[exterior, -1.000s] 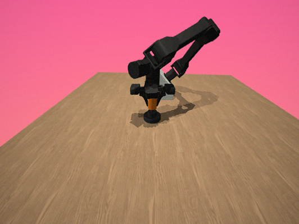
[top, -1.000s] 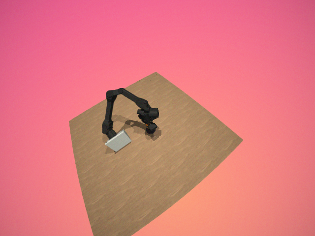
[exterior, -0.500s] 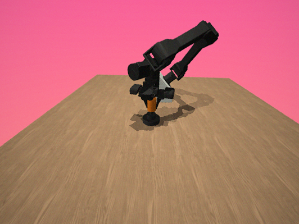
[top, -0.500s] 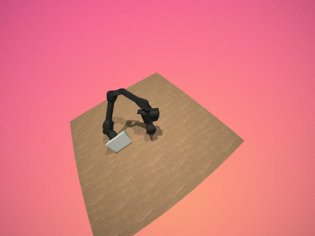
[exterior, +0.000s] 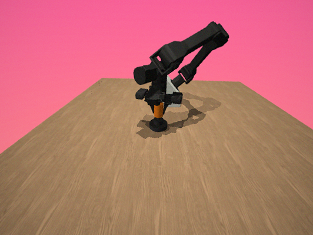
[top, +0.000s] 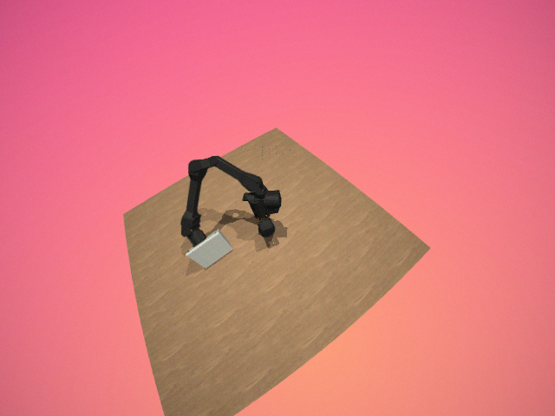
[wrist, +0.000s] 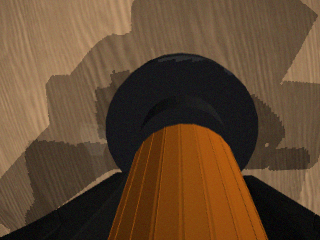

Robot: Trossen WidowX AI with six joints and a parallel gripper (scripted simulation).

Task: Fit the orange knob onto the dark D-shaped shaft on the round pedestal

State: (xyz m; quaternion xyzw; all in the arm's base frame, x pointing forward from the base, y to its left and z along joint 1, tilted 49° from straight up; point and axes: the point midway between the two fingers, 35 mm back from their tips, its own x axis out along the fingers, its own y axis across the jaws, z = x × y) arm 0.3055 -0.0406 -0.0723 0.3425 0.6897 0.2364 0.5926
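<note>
Right now my gripper tip is 20 mm below the orange knob. From my gripper tip the other things lie so: dark round pedestal: 40 mm below.
</note>
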